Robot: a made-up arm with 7 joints.
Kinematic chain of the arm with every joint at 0, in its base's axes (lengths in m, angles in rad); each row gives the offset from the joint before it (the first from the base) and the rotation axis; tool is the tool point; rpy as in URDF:
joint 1: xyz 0 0 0.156 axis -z
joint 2: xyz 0 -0.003 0.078 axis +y
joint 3: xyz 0 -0.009 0.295 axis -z
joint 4: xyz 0 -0.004 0.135 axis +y
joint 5: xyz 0 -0.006 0.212 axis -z
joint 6: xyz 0 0 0.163 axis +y
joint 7: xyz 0 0 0.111 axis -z
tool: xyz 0 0 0 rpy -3.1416 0 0
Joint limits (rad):
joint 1: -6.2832..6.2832
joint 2: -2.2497..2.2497
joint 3: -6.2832..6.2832
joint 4: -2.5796..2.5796
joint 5: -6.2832..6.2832
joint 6: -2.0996..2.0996
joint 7: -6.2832..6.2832
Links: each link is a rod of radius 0.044 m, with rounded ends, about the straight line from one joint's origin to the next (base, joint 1, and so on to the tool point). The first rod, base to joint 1, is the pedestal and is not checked.
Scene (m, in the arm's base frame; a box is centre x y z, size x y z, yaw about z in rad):
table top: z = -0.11
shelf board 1: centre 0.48 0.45 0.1 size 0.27 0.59 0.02 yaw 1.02
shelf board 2: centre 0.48 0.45 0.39 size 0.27 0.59 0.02 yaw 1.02
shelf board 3: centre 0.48 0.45 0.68 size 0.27 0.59 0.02 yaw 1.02
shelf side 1: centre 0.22 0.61 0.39 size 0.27 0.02 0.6 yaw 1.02
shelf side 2: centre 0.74 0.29 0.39 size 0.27 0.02 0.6 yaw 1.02
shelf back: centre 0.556 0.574 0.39 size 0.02 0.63 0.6 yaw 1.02
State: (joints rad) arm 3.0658 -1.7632 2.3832 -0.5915 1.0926 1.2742 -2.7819
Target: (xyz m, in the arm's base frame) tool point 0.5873 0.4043 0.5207
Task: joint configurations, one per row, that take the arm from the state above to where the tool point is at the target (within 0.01 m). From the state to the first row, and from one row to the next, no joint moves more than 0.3 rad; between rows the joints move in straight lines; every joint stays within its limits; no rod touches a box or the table.
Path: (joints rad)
1: 3.3495 -1.5692 2.5251 -0.7444 1.1040 1.2164 -2.7819
2: 3.6333 -1.3752 2.6670 -0.8973 1.1154 1.1586 -2.7819
3: 3.9170 -1.1812 2.8089 -1.0501 1.1268 1.1008 -2.7819
4: 4.2007 -0.9872 2.9508 -1.2030 1.1382 1.0431 -2.7819
5: 4.4845 -0.7932 3.0927 -1.3559 1.1496 0.9853 -2.7819
6: 4.7682 -0.5992 3.2346 -1.5088 1.1609 0.9275 -2.7819
7: 5.0520 -0.4052 3.3765 -1.6617 1.1723 0.8697 -2.7819
8: 5.3357 -0.2112 3.5184 -1.8145 1.1837 0.8119 -2.7819
9: 5.6194 -0.0172 3.6603 -1.9674 1.1951 0.7541 -2.7819
10: 5.5804 0.1962 3.6355 -1.6997 1.1570 0.7217 -2.7819
11: 5.5413 0.4097 3.6106 -1.4320 1.1188 0.6892 -2.7819
12: 5.5023 0.6231 3.5857 -1.1643 1.0807 0.6567 -2.7819

